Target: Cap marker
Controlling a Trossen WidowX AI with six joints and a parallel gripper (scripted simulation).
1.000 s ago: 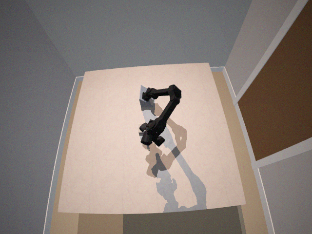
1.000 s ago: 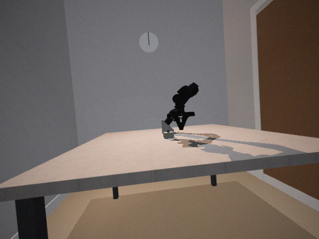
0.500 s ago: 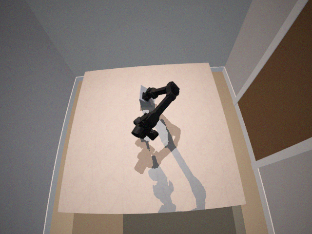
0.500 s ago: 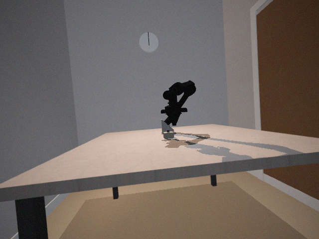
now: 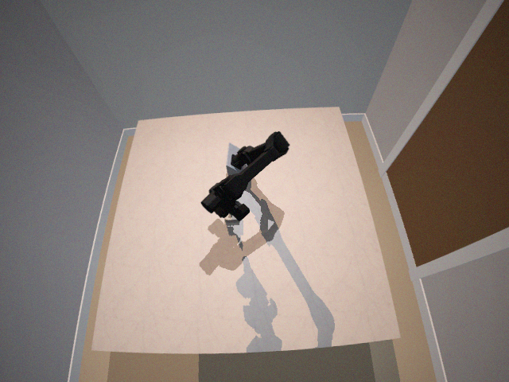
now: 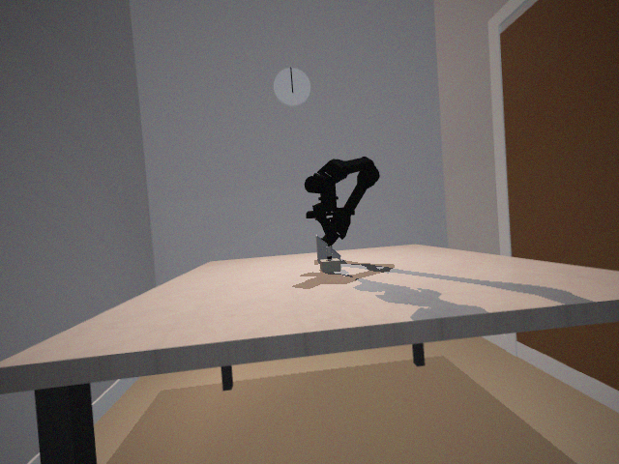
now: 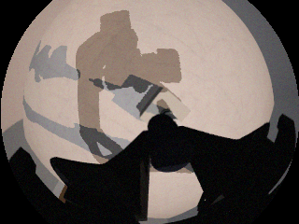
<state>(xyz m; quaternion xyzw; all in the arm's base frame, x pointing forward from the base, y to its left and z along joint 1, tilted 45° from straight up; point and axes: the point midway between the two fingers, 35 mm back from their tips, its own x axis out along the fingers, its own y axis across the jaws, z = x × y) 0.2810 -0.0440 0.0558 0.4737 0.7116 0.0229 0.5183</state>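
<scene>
Now: gripper tip 2 cm past the grey holder block, 1 cm to the left of it and 11 cm above it. Round my gripper tip: dark cap (1 cm above).
</scene>
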